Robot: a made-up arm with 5 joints.
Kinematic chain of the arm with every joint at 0, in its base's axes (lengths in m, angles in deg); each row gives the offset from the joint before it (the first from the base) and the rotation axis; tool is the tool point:
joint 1: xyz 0 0 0.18 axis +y
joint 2: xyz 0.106 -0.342 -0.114 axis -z
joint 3: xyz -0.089 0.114 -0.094 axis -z
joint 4: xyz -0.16 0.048 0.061 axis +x
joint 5: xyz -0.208 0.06 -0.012 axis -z
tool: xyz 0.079 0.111 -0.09
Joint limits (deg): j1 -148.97..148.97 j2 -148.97..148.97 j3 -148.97..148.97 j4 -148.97..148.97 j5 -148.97..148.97
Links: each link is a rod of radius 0.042 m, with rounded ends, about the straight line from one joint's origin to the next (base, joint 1, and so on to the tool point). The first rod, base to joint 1, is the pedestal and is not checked.
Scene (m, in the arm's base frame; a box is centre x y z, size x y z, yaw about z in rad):
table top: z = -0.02
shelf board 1: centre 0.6 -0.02 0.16 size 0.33 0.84 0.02 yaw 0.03
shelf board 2: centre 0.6 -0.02 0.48 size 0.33 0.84 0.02 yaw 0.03
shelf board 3: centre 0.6 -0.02 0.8 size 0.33 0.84 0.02 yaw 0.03
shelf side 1: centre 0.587 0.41 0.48 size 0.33 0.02 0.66 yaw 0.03
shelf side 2: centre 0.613 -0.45 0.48 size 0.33 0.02 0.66 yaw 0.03
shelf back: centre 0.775 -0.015 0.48 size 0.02 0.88 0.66 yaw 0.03
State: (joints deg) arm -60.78 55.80 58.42 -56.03 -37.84
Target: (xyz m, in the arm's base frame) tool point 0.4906 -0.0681 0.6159
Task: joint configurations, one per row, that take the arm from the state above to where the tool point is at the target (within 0.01 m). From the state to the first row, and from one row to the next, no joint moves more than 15 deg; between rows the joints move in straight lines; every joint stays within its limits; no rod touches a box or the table.
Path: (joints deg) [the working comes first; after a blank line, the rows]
Joints at the target: -75.03 72.33 69.52 -48.59 -39.96
Straight joint move there: touches shelf board 2.

1: -72.47 53.90 56.23 -70.88 -25.32
2: -84.15 52.00 54.05 -85.73 -12.81
3: -95.84 50.10 51.86 -100.58 -0.29
4: -95.50 52.24 58.60 -87.94 1.42
5: -95.17 54.38 65.35 -75.31 3.13
6: -94.84 56.52 72.09 -62.67 4.84
7: -94.51 58.66 78.83 -50.04 6.55
8: -89.64 62.08 76.51 -49.68 -5.08
9: -84.77 65.49 74.18 -49.31 -16.70
10: -79.90 68.91 71.85 -48.95 -28.33
11: -75.03 72.33 69.52 -48.59 -39.96

